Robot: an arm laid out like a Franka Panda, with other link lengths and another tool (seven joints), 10 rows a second.
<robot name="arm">
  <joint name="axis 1" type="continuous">
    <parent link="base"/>
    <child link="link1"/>
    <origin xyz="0 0 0.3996" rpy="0 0 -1.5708"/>
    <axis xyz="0 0 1"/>
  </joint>
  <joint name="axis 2" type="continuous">
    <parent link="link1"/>
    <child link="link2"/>
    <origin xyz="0 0 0" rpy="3.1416 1.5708 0"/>
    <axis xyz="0 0 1"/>
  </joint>
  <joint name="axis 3" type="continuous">
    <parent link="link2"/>
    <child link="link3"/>
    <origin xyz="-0.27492 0 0" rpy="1.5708 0 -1.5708"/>
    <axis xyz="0 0 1"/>
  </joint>
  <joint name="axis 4" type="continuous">
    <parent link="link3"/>
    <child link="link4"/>
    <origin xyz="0.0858 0 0" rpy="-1.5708 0 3.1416"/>
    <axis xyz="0 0 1"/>
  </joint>
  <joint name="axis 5" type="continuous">
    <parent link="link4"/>
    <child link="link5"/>
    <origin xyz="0.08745 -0.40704 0" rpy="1.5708 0 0"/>
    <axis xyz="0 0 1"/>
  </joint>
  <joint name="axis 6" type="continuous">
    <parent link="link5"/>
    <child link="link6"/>
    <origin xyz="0 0 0" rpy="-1.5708 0 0"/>
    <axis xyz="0 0 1"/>
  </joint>
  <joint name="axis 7" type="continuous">
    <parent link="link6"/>
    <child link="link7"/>
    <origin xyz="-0.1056 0 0" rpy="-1.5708 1.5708 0"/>
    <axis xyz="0 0 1"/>
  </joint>
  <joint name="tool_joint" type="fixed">
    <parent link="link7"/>
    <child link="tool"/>
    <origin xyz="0.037 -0.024 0.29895" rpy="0 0.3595 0.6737"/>
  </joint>
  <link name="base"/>
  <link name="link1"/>
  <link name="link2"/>
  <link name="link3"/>
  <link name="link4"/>
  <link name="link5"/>
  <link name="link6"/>
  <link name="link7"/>
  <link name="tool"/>
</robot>
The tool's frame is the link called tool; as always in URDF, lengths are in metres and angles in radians. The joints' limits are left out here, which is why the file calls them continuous.
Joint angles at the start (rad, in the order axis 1, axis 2, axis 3, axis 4, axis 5, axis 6, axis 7): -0.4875, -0.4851, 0.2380, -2.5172, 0.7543, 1.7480, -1.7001
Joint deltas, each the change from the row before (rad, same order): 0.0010, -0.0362, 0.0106, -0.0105, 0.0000, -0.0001, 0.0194; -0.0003, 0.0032, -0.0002, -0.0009, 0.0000, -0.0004, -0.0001; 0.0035, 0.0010, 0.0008, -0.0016, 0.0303, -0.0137, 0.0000; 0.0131, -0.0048, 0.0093, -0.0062, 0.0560, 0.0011, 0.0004; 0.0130, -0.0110, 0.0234, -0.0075, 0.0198, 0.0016, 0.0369; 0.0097, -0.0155, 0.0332, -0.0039, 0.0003, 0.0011, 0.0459; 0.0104, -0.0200, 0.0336, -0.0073, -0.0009, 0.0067, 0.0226; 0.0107, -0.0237, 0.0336, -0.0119, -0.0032, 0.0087, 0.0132; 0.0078, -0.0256, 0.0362, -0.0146, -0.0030, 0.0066, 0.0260; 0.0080, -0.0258, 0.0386, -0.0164, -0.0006, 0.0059, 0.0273; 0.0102, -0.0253, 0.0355, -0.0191, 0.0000, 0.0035, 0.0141; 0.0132, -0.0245, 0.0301, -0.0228, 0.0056, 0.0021, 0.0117; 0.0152, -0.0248, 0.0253, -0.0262, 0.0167, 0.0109, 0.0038
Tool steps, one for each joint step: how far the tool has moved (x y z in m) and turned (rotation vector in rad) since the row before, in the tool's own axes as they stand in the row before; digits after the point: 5 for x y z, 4 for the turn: 0.00725, 0.00150, -0.00064, -0.0002, -0.0210, 0.0002; -0.00073, -0.00094, 0.00091, 0.0006, 0.0031, 0.0030; 0.00742, 0.00449, 0.00656, -0.0145, 0.0301, -0.0016; 0.01076, 0.01237, 0.01242, -0.0276, 0.0319, -0.0143; 0.00864, 0.00371, 0.01428, 0.0029, 0.0080, 0.0199; 0.00755, 0.00012, 0.01326, 0.0214, -0.0102, 0.0251; 0.00547, -0.00083, 0.01220, 0.0276, -0.0184, 0.0017; 0.00384, -0.00281, 0.01178, 0.0313, -0.0231, -0.0059; 0.00361, -0.00429, 0.01207, 0.0275, -0.0243, 0.0090; 0.00338, -0.00515, 0.01319, 0.0275, -0.0239, 0.0114; 0.00244, -0.00700, 0.01330, 0.0319, -0.0210, 0.0019; 0.00248, -0.00763, 0.01375, 0.0271, -0.0139, 0.0030; 0.00144, -0.00492, 0.01281, 0.0132, -0.0112, -0.0042
